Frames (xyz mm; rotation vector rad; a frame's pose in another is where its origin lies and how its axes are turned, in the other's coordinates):
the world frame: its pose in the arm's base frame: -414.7 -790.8 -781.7 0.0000 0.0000 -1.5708
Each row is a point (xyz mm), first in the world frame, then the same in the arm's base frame.
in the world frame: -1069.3 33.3 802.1
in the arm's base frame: -381.4 278.5 20.4
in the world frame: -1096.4 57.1 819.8
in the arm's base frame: -357.6 305.6 38.1
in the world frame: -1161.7 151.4 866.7
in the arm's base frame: -263.3 370.9 85.0
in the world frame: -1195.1 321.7 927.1
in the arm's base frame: -93.0 404.3 145.4
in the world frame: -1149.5 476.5 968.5
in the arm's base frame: 61.8 358.7 186.8
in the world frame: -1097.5 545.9 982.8
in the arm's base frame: 131.2 306.7 201.1
